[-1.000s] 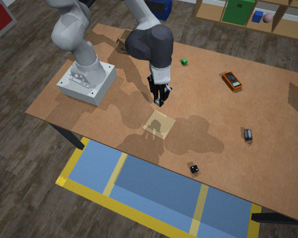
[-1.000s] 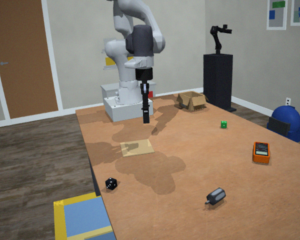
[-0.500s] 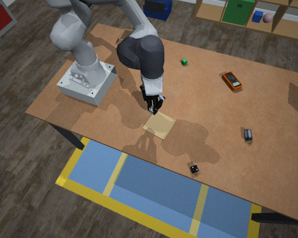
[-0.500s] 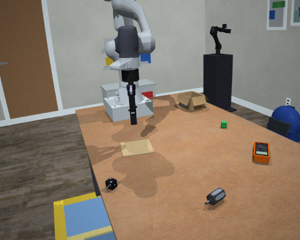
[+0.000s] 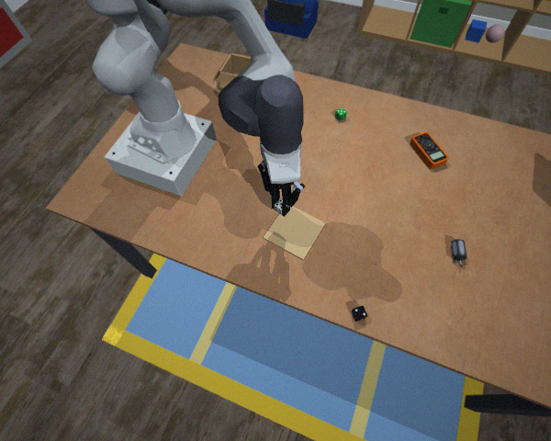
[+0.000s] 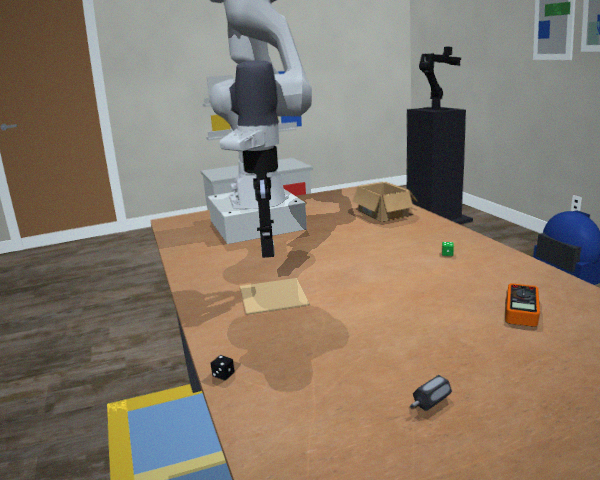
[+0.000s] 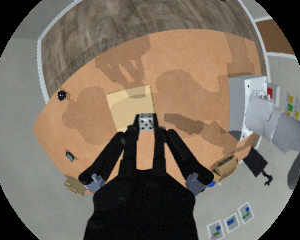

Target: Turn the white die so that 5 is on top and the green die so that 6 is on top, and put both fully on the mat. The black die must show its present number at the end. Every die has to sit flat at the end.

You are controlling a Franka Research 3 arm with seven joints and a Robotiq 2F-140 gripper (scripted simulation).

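Now: hand 5 cm short of the tan mat, 1 cm to the left of it and 12 cm above it. From my hand the other things lie so: green die (7 cm ahead, 48 cm to the left, 10 cm below); then black die (29 cm ahead, 20 cm to the right, 10 cm below); then white die (2 cm below).
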